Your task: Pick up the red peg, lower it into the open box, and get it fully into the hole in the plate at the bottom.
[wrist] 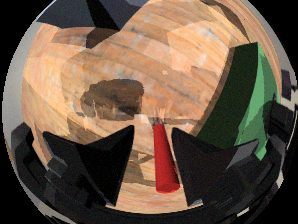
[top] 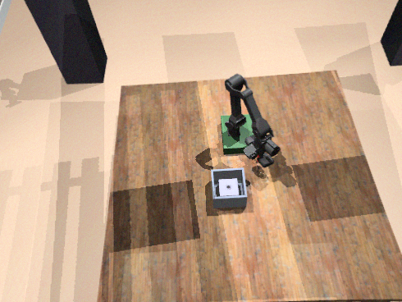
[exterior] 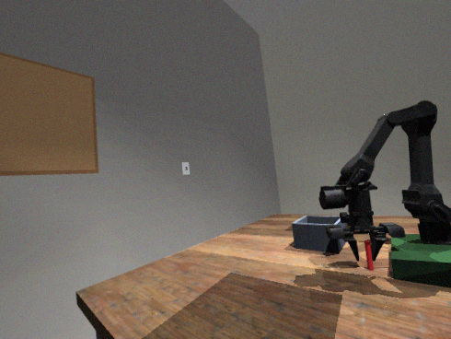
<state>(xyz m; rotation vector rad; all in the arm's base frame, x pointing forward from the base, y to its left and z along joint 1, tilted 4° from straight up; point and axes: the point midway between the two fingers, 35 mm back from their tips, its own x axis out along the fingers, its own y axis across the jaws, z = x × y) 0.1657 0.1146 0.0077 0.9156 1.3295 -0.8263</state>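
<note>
My gripper tip is now 170 mm short of the white plate, 160 mm to the left of it and 20 mm below it. The rest, counted from my gripper tip: grey box (170 mm ahead, 160 mm to the right, 10 mm above); then red peg (10 mm behind, 20 mm above).
</note>
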